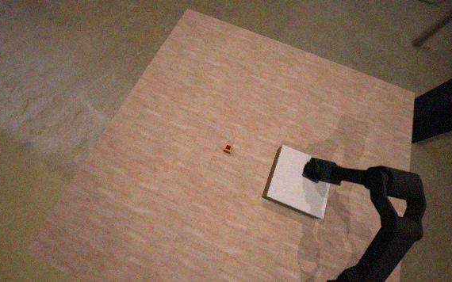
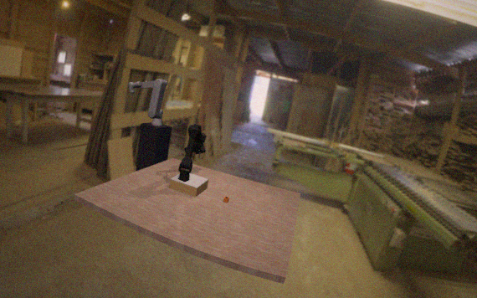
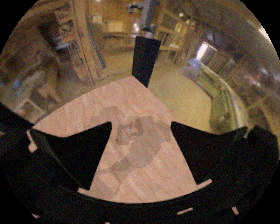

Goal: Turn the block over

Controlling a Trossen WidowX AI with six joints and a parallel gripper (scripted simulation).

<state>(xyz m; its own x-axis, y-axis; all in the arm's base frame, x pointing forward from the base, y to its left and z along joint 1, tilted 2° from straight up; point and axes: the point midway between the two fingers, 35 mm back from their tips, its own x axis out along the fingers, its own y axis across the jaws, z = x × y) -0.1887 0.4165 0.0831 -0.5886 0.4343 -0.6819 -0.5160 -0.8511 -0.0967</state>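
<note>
My gripper tip is now 540 mm short of the orange block, 370 mm to the left of it and 130 mm above it.
</note>
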